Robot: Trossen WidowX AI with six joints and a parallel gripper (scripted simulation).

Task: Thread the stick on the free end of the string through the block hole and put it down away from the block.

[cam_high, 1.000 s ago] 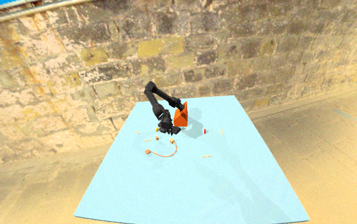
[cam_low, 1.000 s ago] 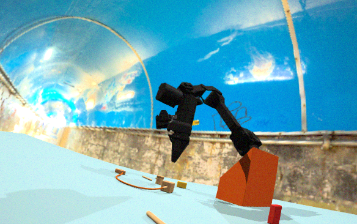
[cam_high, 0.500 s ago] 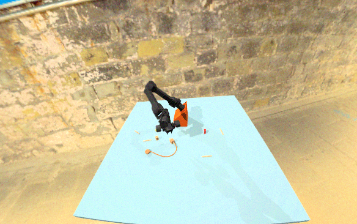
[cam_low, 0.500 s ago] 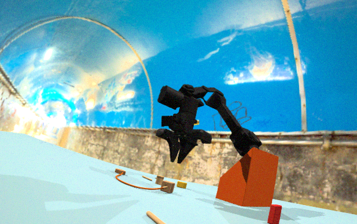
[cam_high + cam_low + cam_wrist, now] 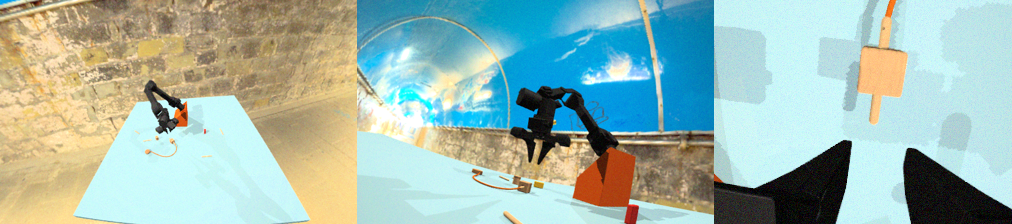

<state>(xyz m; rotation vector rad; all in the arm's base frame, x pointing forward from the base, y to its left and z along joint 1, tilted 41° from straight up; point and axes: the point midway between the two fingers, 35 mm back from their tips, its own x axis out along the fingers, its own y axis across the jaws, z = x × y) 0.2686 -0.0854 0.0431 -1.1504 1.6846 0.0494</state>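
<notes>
Right now my gripper tip is 7 cm above the wooden block, 2 cm to the right of it and 2 cm short of it. Also, from my gripper tip: round wooden button (17 cm to the right, 13 cm ahead, 8 cm below); yellow piece (15 cm to the right, 12 cm behind, 8 cm below); thin wooden stick (8 cm below, 3 cm to the left, 3 cm ahead).
</notes>
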